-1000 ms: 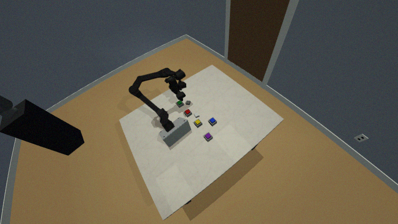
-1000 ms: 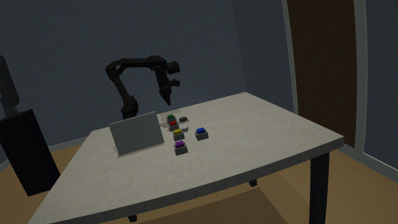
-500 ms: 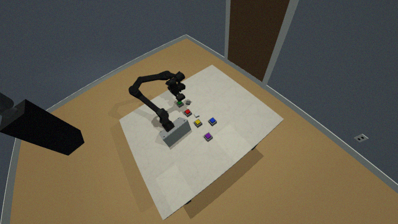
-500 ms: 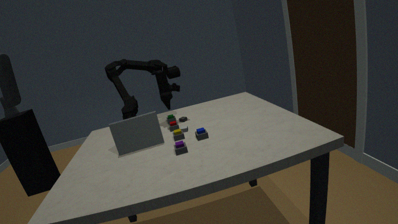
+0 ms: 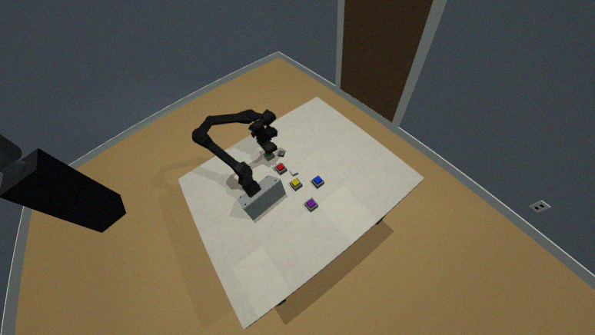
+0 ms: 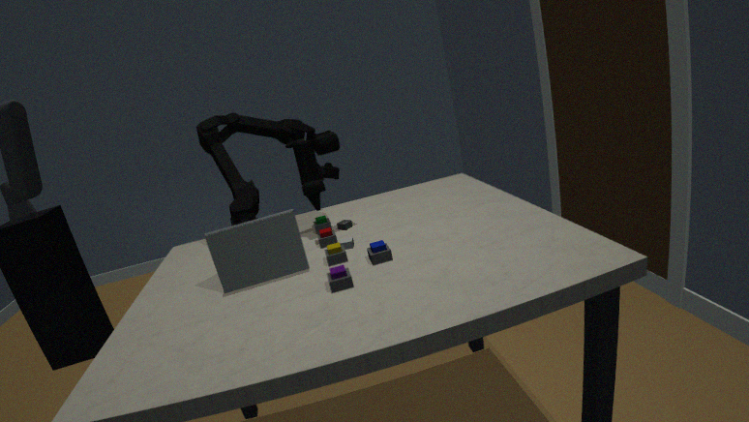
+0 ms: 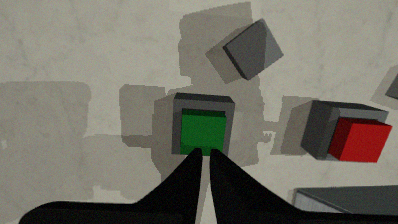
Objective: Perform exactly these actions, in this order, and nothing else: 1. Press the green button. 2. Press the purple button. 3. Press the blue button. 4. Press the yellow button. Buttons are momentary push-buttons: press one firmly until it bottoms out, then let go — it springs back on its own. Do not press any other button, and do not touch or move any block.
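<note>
My gripper tip is 3 cm above the green button. Also, from my gripper tip: pale block (19 cm to the right, 5 cm below, 2 cm ahead); dark block (6 cm ahead, 5 cm below, 4 cm to the right); red button (12 cm to the right, 3 cm below, 2 cm behind).
</note>
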